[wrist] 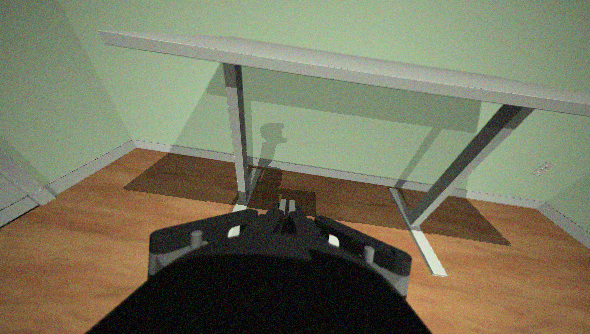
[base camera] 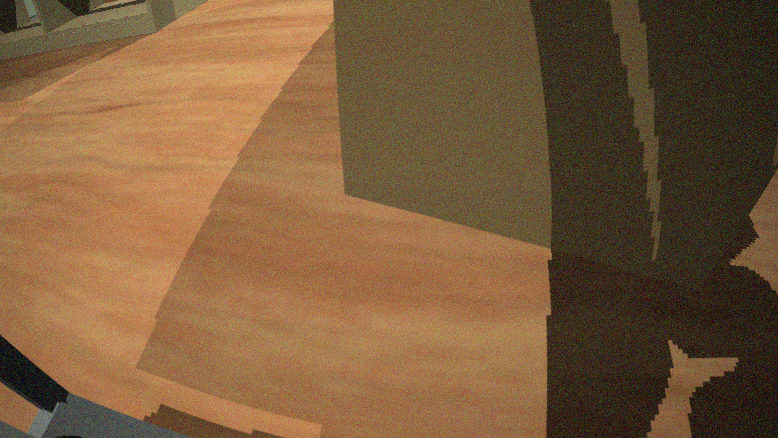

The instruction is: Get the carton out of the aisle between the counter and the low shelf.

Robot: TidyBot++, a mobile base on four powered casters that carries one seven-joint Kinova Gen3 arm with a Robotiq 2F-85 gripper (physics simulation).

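Places are measured from the arm's base along level axes (x ahead, y left, z up), in millimetres.
Where they show: gripper, fingertip midpoint: [wrist: 287, 209].
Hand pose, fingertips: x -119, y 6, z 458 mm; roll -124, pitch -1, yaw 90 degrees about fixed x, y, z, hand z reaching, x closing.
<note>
After its pixels a point has its place.
The carton [base camera: 440, 108] {x 474, y -9, z -257 mm}, a large plain olive-brown box, stands on the wooden floor close ahead in the base camera view, right of the middle. Its top is cut off by the frame, and dark shadow covers its right part. It does not show in the wrist view. My gripper [wrist: 286, 209] {x -119, y 6, z 458 mm} is shut and empty in the wrist view, with its fingertips together. It is not seen touching the carton. A pale low structure [base camera: 97, 35] {x 1304, y 1220, z -368 mm} at the top left of the base camera view may be the low shelf.
A grey-topped table [wrist: 350, 65] {x -539, y 131, z 554 mm} with slanted metal legs stands ahead in the wrist view, before a green wall [wrist: 350, 20] {x -1243, y 236, z 703 mm}. I cannot tell if it is the counter. Part of my own base [base camera: 108, 421] {x 141, y 181, z -281 mm} shows at the bottom left of the base camera view.
</note>
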